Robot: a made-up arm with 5 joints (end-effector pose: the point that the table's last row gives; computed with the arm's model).
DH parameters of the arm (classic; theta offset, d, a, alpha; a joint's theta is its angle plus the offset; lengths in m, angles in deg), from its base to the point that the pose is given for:
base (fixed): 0 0 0.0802 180
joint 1: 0 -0.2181 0.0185 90
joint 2: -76.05 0 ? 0
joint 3: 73.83 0 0.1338 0
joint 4: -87.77 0.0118 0 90
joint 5: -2.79 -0.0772 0 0
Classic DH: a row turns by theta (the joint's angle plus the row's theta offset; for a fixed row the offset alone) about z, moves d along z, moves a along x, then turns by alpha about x.
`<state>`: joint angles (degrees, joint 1 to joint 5).
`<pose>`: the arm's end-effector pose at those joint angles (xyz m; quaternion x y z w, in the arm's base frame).
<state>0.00 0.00 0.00 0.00 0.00</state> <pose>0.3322 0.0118 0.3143 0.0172 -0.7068 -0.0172 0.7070</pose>
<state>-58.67 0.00 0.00 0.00 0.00</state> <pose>0.2012 0.2214 0.3143 0.3613 -0.6078 0.3313 0.6247</pose>
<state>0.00 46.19 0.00 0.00 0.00</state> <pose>0.3298 0.0118 0.1162 0.0091 -0.3729 -0.0226 0.9276</pose>
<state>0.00 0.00 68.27 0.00 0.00</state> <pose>0.2042 0.0118 0.1151 0.0046 -0.1884 -0.0239 0.9818</pose>
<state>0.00 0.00 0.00 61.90 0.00</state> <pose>0.2914 0.0118 0.2462 0.0059 -0.2426 -0.0236 0.9698</pose>
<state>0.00 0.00 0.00 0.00 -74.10</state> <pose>0.3322 0.0118 0.3143 0.4396 -0.5538 -0.4397 0.5539</pose>
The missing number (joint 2, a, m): 0.0938
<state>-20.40 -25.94 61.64 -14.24 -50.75</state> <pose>0.2471 0.0747 0.2078 0.3386 -0.4498 -0.2357 0.7921</pose>
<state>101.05 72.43 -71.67 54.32 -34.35</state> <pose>0.0362 -0.2869 0.1641 -0.1588 -0.2545 -0.8912 0.3404</pose>
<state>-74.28 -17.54 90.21 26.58 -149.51</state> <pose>0.0810 0.0465 0.1094 -0.0741 -0.0319 -0.6274 0.7745</pose>
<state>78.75 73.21 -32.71 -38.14 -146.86</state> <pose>0.1492 -0.2864 0.1367 -0.4015 0.5640 0.6582 0.2958</pose>
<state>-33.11 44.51 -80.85 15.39 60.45</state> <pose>0.3042 0.1602 0.3782 -0.1751 -0.8050 0.4035 0.3981</pose>
